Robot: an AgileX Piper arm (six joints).
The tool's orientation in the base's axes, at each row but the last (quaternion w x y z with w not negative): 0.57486 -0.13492 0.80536 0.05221; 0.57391 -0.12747 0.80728 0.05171; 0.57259 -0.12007 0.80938 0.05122; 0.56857 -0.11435 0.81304 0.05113; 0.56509 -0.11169 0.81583 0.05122; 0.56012 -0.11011 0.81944 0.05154; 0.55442 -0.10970 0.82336 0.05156; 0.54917 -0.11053 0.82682 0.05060; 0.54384 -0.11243 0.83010 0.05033; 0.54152 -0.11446 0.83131 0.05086; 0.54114 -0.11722 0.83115 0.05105; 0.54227 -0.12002 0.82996 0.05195
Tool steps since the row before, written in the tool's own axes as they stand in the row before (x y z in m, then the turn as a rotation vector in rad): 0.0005 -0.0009 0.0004 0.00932 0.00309 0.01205; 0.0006 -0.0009 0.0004 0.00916 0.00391 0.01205; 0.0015 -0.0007 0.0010 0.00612 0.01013 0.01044; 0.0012 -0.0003 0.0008 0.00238 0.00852 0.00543; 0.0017 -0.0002 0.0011 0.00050 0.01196 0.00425; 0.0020 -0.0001 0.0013 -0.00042 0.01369 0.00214; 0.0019 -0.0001 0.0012 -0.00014 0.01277 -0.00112; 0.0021 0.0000 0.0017 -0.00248 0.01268 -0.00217; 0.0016 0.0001 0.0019 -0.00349 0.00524 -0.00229; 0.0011 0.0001 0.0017 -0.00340 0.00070 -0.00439; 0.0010 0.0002 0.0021 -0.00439 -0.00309 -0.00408; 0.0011 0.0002 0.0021 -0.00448 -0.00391 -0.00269
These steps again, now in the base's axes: 0.0005 -0.0008 -0.0005 0.00731 0.00438 -0.01300; 0.0004 -0.0009 -0.0006 0.00714 0.00519 -0.01290; 0.0006 -0.0007 -0.0017 0.00505 0.01126 -0.00984; 0.0004 -0.0003 -0.0014 0.00210 0.00911 -0.00452; 0.0005 -0.0002 -0.0020 0.00083 0.01243 -0.00249; 0.0005 -0.0001 -0.0023 -0.00117 0.01378 -0.00093; 0.0004 -0.0001 -0.0022 -0.00400 0.01218 0.00009; 0.0007 0.0001 -0.0026 -0.00405 0.01218 0.00265; 0.0011 0.0003 -0.0022 -0.00197 0.00507 0.00391; 0.0011 0.0003 -0.0017 -0.00276 0.00022 0.00487; 0.0014 0.0005 -0.0018 -0.00115 -0.00324 0.00580; 0.0014 0.0005 -0.0019 0.00033 -0.00372 0.00535
